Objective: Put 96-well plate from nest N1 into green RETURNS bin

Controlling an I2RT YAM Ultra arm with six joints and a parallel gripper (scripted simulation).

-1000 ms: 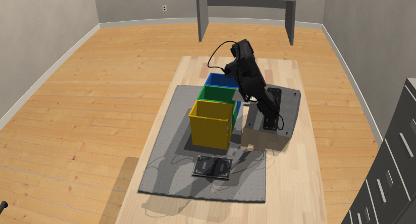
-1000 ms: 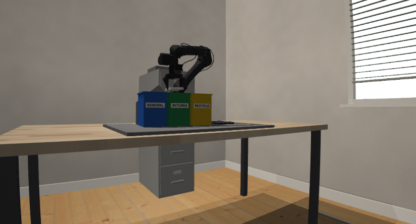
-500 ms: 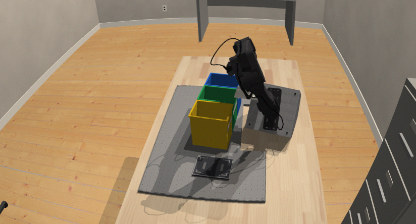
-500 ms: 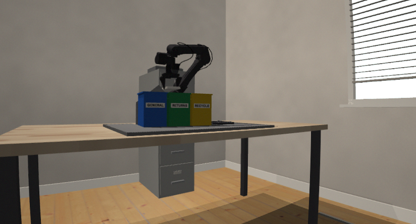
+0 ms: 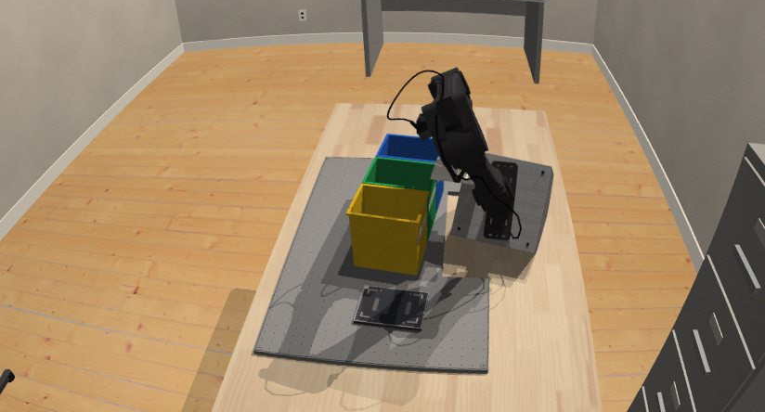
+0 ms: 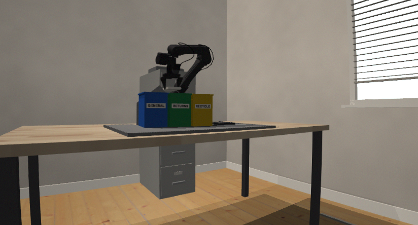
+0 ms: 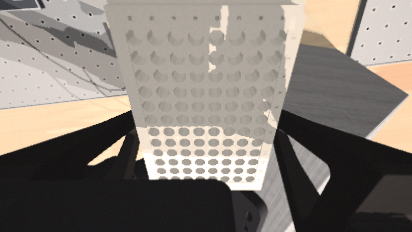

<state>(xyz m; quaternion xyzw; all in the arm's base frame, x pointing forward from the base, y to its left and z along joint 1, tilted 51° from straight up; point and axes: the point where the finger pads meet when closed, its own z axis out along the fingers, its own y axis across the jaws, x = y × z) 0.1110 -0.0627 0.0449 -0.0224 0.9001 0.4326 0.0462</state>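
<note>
Now: the white 96-well plate right at my hand. Round my hand: green returns bin (16 cm ahead, 1 cm to the right, 14 cm below); then blue general bin (17 cm ahead, 14 cm to the right, 14 cm below); then yellow recycle bin (15 cm ahead, 12 cm to the left, 14 cm below).
</note>
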